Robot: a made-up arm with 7 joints. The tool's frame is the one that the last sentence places.
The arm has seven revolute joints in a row. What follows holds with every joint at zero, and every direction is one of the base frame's. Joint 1 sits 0.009 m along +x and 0.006 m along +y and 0.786 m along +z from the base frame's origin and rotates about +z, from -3.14 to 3.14 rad. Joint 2 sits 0.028 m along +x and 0.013 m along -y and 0.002 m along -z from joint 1 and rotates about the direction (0, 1, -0.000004), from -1.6 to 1.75 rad. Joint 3 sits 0.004 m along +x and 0.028 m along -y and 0.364 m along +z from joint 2 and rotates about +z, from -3.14 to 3.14 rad. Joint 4 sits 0.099 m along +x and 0.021 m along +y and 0.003 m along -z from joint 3 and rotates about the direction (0, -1, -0.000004), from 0.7 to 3.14 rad. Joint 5 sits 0.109 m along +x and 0.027 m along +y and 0.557 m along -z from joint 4 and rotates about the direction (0, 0.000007, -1), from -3.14 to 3.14 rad. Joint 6 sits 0.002 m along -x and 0.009 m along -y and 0.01 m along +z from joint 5 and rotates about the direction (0, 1, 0.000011), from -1.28 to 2.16 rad. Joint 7 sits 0.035 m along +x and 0.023 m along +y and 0.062 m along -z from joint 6 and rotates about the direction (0, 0.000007, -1), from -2.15 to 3.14 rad. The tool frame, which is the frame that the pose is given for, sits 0.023 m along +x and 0.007 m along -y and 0.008 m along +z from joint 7; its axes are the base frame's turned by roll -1.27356, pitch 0.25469 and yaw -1.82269 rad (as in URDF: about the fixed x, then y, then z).
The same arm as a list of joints. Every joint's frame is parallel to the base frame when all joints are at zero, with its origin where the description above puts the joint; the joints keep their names.
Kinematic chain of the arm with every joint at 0, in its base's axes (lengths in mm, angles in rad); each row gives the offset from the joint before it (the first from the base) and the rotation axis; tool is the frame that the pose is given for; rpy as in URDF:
joint 1: xyz 9 6 786 axis +z
joint 2: xyz 28 -13 -2 axis +y
joint 3: xyz 4 -28 364 axis +z
joint 4: xyz 99 21 -3 axis -y
joint 5: xyz 109 27 -557 axis -z
joint 6: xyz -2 -9 10 axis +y
joint 7: xyz 35 23 -62 axis -z
tool: xyz 23 -7 8 rpy -1.2736 0.2547 -1.8227
Joint limits (rad, base to tool): -3.14..3.14 -1.6..1.75 -3.14..3.14 0.7..3.14 -3.14..3.14 -1.28..2.16 -2.15..3.14

